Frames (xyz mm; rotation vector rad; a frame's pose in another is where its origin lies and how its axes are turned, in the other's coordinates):
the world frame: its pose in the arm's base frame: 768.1 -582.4 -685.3 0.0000 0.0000 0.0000
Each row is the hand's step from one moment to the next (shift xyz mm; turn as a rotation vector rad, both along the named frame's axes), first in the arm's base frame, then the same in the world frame.
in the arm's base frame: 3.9 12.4 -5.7 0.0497 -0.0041 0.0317
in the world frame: 3.9 12.4 -5.7 0.0497 -0.0041 0.0317
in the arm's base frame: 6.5 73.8 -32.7 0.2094 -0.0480 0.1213
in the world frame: 6.5 73.8 -32.7 0.2094 -0.0480 0.1213
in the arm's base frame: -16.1 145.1 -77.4 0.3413 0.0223 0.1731
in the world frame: -16.1 145.1 -77.4 0.3413 0.0223 0.1731
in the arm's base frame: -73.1 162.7 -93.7 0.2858 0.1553 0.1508
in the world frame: -73.1 162.7 -93.7 0.2858 0.1553 0.1508
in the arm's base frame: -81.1 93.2 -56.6 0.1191 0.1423 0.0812
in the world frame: -81.1 93.2 -56.6 0.1191 0.1423 0.0812
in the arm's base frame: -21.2 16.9 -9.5 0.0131 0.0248 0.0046
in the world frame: -21.2 16.9 -9.5 0.0131 0.0248 0.0046
